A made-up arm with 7 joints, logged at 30 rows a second.
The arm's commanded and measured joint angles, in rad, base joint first. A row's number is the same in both.
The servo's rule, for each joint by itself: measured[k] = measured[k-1] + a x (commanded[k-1-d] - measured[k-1]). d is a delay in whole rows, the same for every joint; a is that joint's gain. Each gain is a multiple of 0.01, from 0.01 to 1. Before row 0 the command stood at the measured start. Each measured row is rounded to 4 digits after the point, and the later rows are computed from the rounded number. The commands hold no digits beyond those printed.
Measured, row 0:
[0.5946 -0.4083 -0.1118 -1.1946 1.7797 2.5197 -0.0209]
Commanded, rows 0 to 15:
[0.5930 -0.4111 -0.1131 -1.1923 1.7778 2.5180 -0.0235]
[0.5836 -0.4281 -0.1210 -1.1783 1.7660 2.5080 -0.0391]
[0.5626 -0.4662 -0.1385 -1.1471 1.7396 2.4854 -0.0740]
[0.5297 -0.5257 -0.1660 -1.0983 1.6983 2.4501 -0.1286]
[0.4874 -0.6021 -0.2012 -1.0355 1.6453 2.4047 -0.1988]
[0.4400 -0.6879 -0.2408 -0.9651 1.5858 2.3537 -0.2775]
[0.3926 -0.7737 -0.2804 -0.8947 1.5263 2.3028 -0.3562]
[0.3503 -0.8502 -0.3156 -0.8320 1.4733 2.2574 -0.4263]
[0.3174 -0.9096 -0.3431 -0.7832 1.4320 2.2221 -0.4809]
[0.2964 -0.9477 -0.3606 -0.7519 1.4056 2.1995 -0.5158]
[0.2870 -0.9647 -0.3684 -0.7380 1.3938 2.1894 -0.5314]
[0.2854 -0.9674 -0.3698 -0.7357 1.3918 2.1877 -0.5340]
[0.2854 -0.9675 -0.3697 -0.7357 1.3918 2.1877 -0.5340]
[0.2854 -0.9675 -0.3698 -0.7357 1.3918 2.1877 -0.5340]
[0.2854 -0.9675 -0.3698 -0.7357 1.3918 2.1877 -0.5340]
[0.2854 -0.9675 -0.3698 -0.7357 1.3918 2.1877 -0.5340]
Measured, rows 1 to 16:
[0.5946 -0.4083 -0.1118 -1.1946 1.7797 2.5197 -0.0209]
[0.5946 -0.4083 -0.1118 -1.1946 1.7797 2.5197 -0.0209]
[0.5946 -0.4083 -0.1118 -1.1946 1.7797 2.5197 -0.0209]
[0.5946 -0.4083 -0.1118 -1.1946 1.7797 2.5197 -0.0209]
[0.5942 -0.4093 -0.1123 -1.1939 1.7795 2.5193 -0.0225]
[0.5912 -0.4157 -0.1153 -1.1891 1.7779 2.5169 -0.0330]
[0.5832 -0.4329 -0.1234 -1.1761 1.7733 2.5103 -0.0588]
[0.5682 -0.4645 -0.1383 -1.1520 1.7643 2.4977 -0.1028]
[0.5456 -0.5113 -0.1603 -1.1159 1.7500 2.4782 -0.1633]
[0.5160 -0.5713 -0.1885 -1.0692 1.7303 2.4521 -0.2352]
[0.4814 -0.6401 -0.2207 -1.0151 1.7058 2.4207 -0.3114]
[0.4447 -0.7115 -0.2539 -0.9583 1.6779 2.3864 -0.3838]
[0.4091 -0.7789 -0.2851 -0.9040 1.6484 2.3519 -0.4450]
[0.3775 -0.8363 -0.3115 -0.8568 1.6193 2.3199 -0.4896]
[0.3522 -0.8800 -0.3314 -0.8200 1.5922 2.2925 -0.5159]
[0.3335 -0.9097 -0.3448 -0.7939 1.5682 2.2705 -0.5273]
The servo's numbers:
d 4
a 0.28 0.34 0.35 0.31 0.12 0.21 0.63

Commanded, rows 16 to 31:
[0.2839 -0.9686 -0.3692 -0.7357 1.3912 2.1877 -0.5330]
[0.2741 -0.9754 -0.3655 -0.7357 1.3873 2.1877 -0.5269]
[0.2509 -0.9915 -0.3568 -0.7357 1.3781 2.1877 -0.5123]
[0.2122 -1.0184 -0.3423 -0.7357 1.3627 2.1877 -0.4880]
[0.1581 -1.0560 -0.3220 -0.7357 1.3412 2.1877 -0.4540]
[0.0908 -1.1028 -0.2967 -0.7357 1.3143 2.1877 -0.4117]
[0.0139 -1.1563 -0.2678 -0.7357 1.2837 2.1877 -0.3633]
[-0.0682 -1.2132 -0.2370 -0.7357 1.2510 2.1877 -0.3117]
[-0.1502 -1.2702 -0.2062 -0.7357 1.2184 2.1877 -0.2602]
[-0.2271 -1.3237 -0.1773 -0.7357 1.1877 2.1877 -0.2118]
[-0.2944 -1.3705 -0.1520 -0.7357 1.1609 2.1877 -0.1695]
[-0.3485 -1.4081 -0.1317 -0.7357 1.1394 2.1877 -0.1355]
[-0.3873 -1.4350 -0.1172 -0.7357 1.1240 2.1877 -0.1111]
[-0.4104 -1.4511 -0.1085 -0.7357 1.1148 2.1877 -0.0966]
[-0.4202 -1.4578 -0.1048 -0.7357 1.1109 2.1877 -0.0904]
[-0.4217 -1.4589 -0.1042 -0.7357 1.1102 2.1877 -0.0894]
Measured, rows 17 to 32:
[0.3200 -0.9294 -0.3535 -0.7759 1.5470 2.2531 -0.5315]
[0.3103 -0.9424 -0.3592 -0.7634 1.5284 2.2394 -0.5331]
[0.3033 -0.9509 -0.3629 -0.7548 1.5120 2.2285 -0.5337]
[0.2983 -0.9565 -0.3653 -0.7489 1.4976 2.2199 -0.5339]
[0.2943 -0.9606 -0.3667 -0.7448 1.4848 2.2131 -0.5333]
[0.2886 -0.9656 -0.3663 -0.7420 1.4731 2.2078 -0.5293]
[0.2780 -0.9744 -0.3630 -0.7400 1.4617 2.2036 -0.5186]
[0.2596 -0.9894 -0.3558 -0.7387 1.4498 2.2003 -0.4993]
[0.2312 -1.0120 -0.3440 -0.7378 1.4368 2.1977 -0.4708]
[0.1919 -1.0429 -0.3274 -0.7371 1.4221 2.1956 -0.4336]
[0.1421 -1.0815 -0.3065 -0.7367 1.4055 2.1939 -0.3893]
[0.0832 -1.1263 -0.2822 -0.7364 1.3870 2.1926 -0.3404]
[0.0178 -1.1752 -0.2556 -0.7362 1.3668 2.1916 -0.2899]
[-0.0508 -1.2257 -0.2282 -0.7360 1.3453 2.1908 -0.2407]
[-0.1190 -1.2749 -0.2015 -0.7359 1.3232 2.1901 -0.1958]
[-0.1833 -1.3202 -0.1771 -0.7358 1.3011 2.1896 -0.1578]

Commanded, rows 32 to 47:
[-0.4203 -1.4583 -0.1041 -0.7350 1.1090 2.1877 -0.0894]
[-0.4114 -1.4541 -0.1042 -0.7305 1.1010 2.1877 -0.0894]
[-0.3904 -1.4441 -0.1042 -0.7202 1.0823 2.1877 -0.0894]
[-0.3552 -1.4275 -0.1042 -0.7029 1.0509 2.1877 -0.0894]
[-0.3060 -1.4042 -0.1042 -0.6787 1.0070 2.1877 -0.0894]
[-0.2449 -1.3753 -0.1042 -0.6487 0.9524 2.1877 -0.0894]
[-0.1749 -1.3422 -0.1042 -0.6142 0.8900 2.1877 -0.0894]
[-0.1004 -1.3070 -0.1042 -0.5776 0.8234 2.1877 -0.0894]
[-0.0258 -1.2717 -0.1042 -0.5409 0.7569 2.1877 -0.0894]
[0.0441 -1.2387 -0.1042 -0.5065 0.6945 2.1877 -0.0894]
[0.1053 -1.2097 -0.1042 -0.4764 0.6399 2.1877 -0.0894]
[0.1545 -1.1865 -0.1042 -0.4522 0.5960 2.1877 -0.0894]
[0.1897 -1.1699 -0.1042 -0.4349 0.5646 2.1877 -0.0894]
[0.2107 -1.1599 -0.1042 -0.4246 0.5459 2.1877 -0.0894]
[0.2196 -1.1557 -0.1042 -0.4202 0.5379 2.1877 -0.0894]
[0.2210 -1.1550 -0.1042 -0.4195 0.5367 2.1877 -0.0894]
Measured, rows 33 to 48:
[-0.2404 -1.3592 -0.1561 -0.7358 1.2798 2.1892 -0.1284]
[-0.2880 -1.3904 -0.1394 -0.7358 1.2600 2.1889 -0.1084]
[-0.3250 -1.4133 -0.1273 -0.7358 1.2421 2.1886 -0.0971]
[-0.3521 -1.4288 -0.1192 -0.7358 1.2263 2.1884 -0.0922]
[-0.3712 -1.4388 -0.1139 -0.7356 1.2122 2.1883 -0.0904]
[-0.3825 -1.4440 -0.1105 -0.7340 1.1989 2.1882 -0.0898]
[-0.3847 -1.4440 -0.1083 -0.7297 1.1849 2.1881 -0.0895]
[-0.3764 -1.4384 -0.1069 -0.7214 1.1688 2.1880 -0.0894]
[-0.3567 -1.4268 -0.1060 -0.7082 1.1494 2.1879 -0.0894]
[-0.3254 -1.4093 -0.1054 -0.6898 1.1258 2.1879 -0.0894]
[-0.2833 -1.3865 -0.1050 -0.6664 1.0975 2.1879 -0.0894]
[-0.2321 -1.3595 -0.1047 -0.6389 1.0646 2.1879 -0.0894]
[-0.1743 -1.3296 -0.1045 -0.6085 1.0277 2.1879 -0.0894]
[-0.1131 -1.2987 -0.1044 -0.5769 0.9877 2.1879 -0.0894]
[-0.0519 -1.2684 -0.1043 -0.5457 0.9460 2.1879 -0.0894]
[0.0059 -1.2406 -0.1043 -0.5167 0.9040 2.1879 -0.0894]

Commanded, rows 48 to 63:
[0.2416 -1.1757 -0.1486 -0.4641 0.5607 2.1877 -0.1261]
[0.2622 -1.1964 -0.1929 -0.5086 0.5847 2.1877 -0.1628]
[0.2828 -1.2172 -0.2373 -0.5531 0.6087 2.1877 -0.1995]
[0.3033 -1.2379 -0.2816 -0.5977 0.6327 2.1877 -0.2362]
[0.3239 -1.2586 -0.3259 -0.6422 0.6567 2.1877 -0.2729]
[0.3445 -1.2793 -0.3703 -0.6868 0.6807 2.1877 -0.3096]
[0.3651 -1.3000 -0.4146 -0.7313 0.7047 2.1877 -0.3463]
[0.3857 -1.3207 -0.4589 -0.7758 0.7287 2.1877 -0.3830]
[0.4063 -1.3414 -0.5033 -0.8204 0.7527 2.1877 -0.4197]
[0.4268 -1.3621 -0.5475 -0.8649 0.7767 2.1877 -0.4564]
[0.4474 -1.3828 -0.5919 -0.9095 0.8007 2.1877 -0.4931]
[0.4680 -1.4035 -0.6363 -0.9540 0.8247 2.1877 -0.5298]
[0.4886 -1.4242 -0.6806 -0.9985 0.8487 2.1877 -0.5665]
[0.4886 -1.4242 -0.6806 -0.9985 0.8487 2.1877 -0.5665]
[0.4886 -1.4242 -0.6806 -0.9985 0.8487 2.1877 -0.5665]
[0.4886 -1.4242 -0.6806 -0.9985 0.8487 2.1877 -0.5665]
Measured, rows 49 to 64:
[0.0574 -1.2166 -0.1043 -0.4913 0.8633 2.1879 -0.0894]
[0.1003 -1.1973 -0.1043 -0.4706 0.8252 2.1879 -0.0894]
[0.1337 -1.1832 -0.1043 -0.4550 0.7907 2.1879 -0.0894]
[0.1581 -1.1736 -0.1043 -0.4440 0.7602 2.1879 -0.0894]
[0.1815 -1.1743 -0.1198 -0.4502 0.7363 2.1879 -0.1125]
[0.2041 -1.1818 -0.1454 -0.4683 0.7181 2.1879 -0.1442]
[0.2261 -1.1938 -0.1776 -0.4946 0.7050 2.1879 -0.1790]
[0.2477 -1.2088 -0.2140 -0.5266 0.6963 2.1879 -0.2150]
[0.2690 -1.2257 -0.2532 -0.5624 0.6915 2.1879 -0.2515]
[0.2901 -1.2439 -0.2942 -0.6010 0.6902 2.1879 -0.2881]
[0.3111 -1.2630 -0.3363 -0.6414 0.6919 2.1879 -0.3248]
[0.3320 -1.2826 -0.3792 -0.6831 0.6963 2.1879 -0.3615]
[0.3528 -1.3026 -0.4226 -0.7257 0.7031 2.1879 -0.3982]
[0.3735 -1.3228 -0.4663 -0.7689 0.7119 2.1879 -0.4349]
[0.3942 -1.3432 -0.5103 -0.8125 0.7226 2.1879 -0.4716]
[0.4149 -1.3637 -0.5544 -0.8564 0.7349 2.1879 -0.5083]

